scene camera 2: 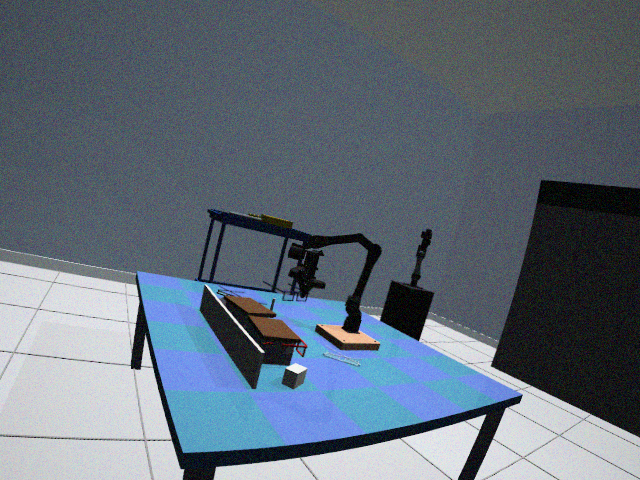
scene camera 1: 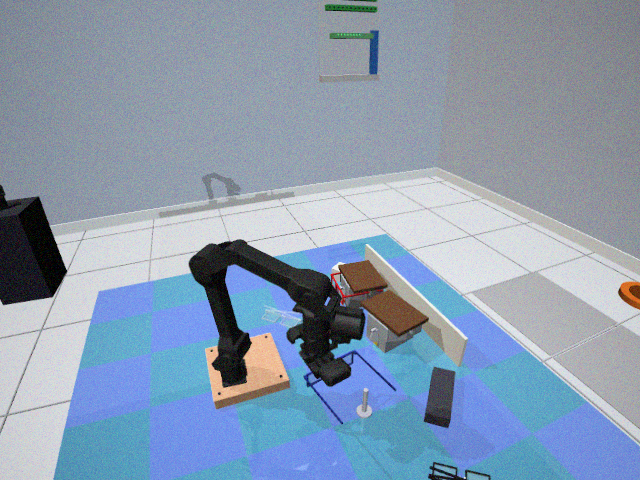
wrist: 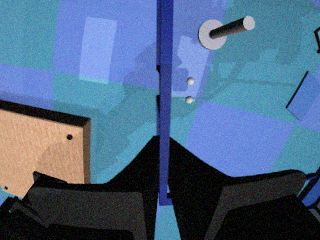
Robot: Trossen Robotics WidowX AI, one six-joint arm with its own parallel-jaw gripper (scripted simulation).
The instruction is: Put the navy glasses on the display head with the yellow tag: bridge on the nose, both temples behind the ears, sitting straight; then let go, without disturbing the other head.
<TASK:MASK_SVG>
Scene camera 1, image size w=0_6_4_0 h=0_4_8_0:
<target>my gripper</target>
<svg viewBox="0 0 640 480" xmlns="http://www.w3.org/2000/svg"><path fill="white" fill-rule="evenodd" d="M287 330L286 339L291 345L295 344L295 340L299 338L304 342L300 344L301 350L298 353L309 370L313 372L316 379L321 378L327 387L333 387L350 377L351 368L348 363L341 357L335 359L335 355L331 351L337 349L338 344L350 344L352 339L331 334L330 327L328 332L322 336L310 336L304 332L303 322Z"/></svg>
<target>black box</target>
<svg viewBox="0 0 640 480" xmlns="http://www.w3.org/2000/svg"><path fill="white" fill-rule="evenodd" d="M433 367L424 422L449 428L456 372Z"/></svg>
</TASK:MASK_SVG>
